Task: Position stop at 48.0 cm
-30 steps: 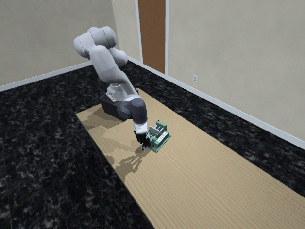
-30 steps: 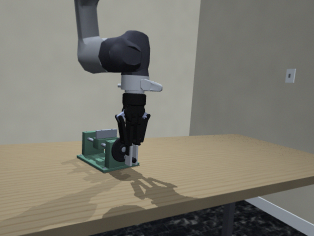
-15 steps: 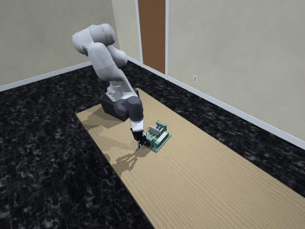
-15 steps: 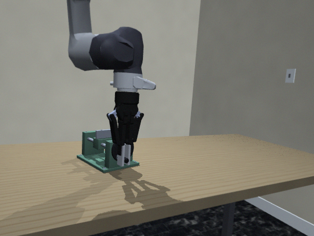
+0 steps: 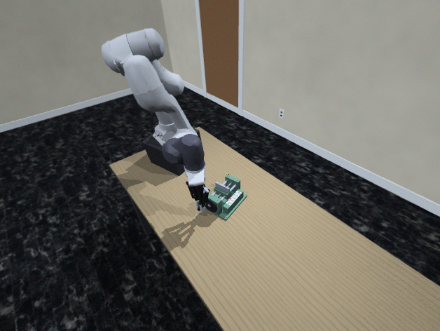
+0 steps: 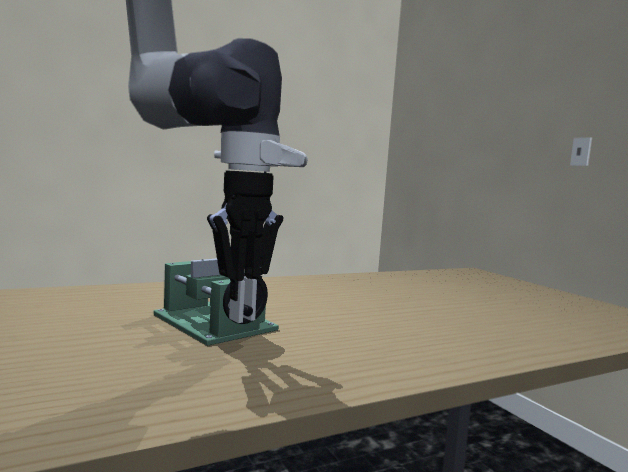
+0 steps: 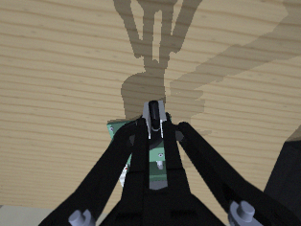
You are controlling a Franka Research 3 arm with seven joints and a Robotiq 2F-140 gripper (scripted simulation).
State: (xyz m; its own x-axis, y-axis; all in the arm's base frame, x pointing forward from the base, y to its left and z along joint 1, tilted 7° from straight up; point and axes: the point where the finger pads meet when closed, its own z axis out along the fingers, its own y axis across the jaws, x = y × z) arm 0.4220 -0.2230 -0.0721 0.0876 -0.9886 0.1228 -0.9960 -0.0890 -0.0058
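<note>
My gripper is now 10 mm short of the black handwheel, 20 mm to the right of it and 10 mm above it. From my hand the other things lie so: stop block: 30 mm ahead, 140 mm to the left.
</note>
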